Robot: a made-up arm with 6 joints. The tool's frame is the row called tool.
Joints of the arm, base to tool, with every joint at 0 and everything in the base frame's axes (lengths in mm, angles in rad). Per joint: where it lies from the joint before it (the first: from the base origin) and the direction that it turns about. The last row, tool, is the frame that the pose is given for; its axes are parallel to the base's.
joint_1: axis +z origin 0 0 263.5
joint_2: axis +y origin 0 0 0
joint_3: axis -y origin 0 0 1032
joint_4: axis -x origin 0 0 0
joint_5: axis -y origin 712.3 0 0
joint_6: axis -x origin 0 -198.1 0
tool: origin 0 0 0
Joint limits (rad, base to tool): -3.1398..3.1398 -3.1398..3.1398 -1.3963..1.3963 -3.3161..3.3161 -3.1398..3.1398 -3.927..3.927
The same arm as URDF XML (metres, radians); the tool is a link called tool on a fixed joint. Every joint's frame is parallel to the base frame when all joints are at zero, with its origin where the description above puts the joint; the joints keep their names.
<robot name="arm">
<link name="base_link"/>
<link name="link1"/>
<link name="link2"/>
<link name="link3"/>
<link name="link4"/>
<link name="link5"/>
<link name="link6"/>
<link name="tool"/>
<joint name="joint_1" type="revolute"><parent link="base_link"/><child link="link1"/><origin xyz="0 0 0.2635" rpy="0 0 0"/><axis xyz="0 0 1"/><limit lower="-3.1398" upper="3.1398"/></joint>
<joint name="joint_2" type="revolute"><parent link="link1"/><child link="link2"/><origin xyz="0 0 0" rpy="0 0 0"/><axis xyz="0 1 0"/><limit lower="-3.1398" upper="3.1398"/></joint>
<joint name="joint_3" type="revolute"><parent link="link2"/><child link="link3"/><origin xyz="0 0 1.032" rpy="0 0 0"/><axis xyz="0 -1 0"/><limit lower="-1.3963" upper="1.3963"/></joint>
<joint name="joint_4" type="revolute"><parent link="link3"/><child link="link4"/><origin xyz="0 0 0" rpy="0 0 0"/><axis xyz="-1 0 0"/><limit lower="-3.3161" upper="3.3161"/></joint>
<joint name="joint_5" type="revolute"><parent link="link4"/><child link="link5"/><origin xyz="0.7123 0 0" rpy="0 0 0"/><axis xyz="0 -1 0"/><limit lower="-3.1398" upper="3.1398"/></joint>
<joint name="joint_6" type="revolute"><parent link="link5"/><child link="link6"/><origin xyz="0 -0.1981 0" rpy="0 0 0"/><axis xyz="-1 0 0"/><limit lower="-3.927" upper="3.927"/></joint>
<joint name="tool_joint" type="fixed"><parent link="link6"/><child link="tool"/><origin xyz="0 0 0" rpy="0 0 0"/></joint>
</robot>

